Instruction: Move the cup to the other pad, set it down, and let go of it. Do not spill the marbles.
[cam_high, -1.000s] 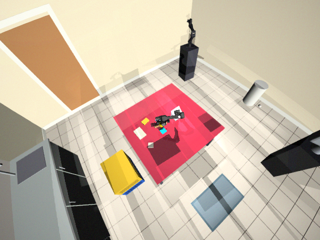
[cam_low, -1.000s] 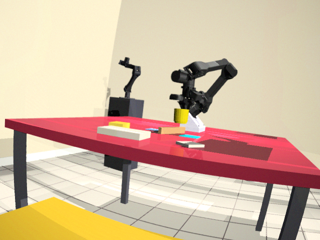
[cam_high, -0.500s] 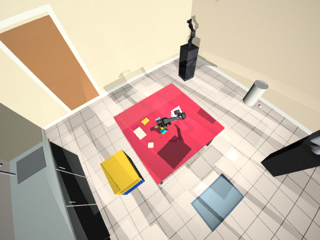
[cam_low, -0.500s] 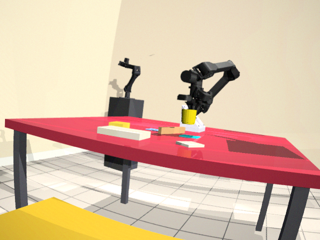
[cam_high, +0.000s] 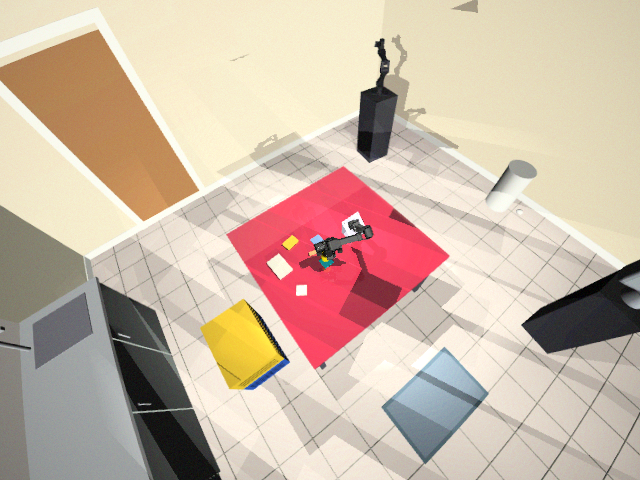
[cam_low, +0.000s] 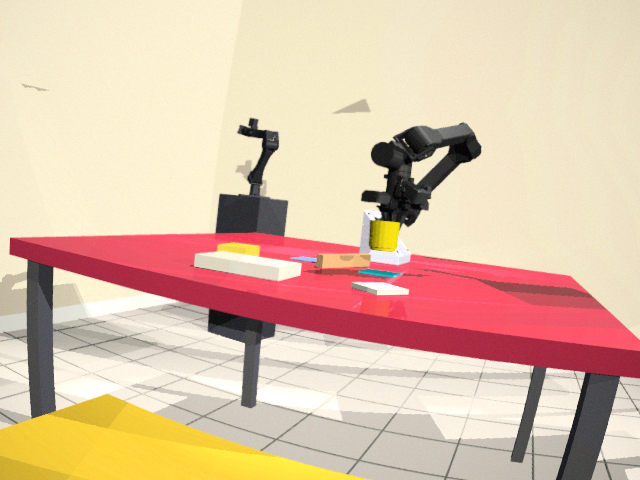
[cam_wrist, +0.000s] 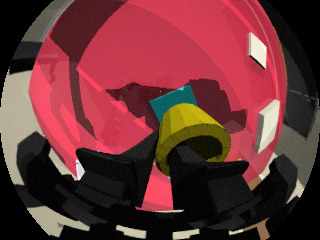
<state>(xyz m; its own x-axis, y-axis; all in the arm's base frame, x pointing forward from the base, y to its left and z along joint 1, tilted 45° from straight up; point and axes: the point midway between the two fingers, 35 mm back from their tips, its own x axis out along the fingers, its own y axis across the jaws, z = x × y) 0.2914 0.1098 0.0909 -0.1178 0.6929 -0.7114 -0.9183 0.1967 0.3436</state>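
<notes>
Right now the cyan pad is 30 mm ahead of my gripper tip, 10 mm to the right of it and 100 mm below it. From my gripper tip the other things lie so: dark blue flat patch: 10 mm behind, 220 mm to the right, 100 mm below; then yellow cup: 20 mm ahead, 10 mm to the right; then tan wooden bar: 10 mm ahead, 110 mm to the right, 80 mm below.
</notes>
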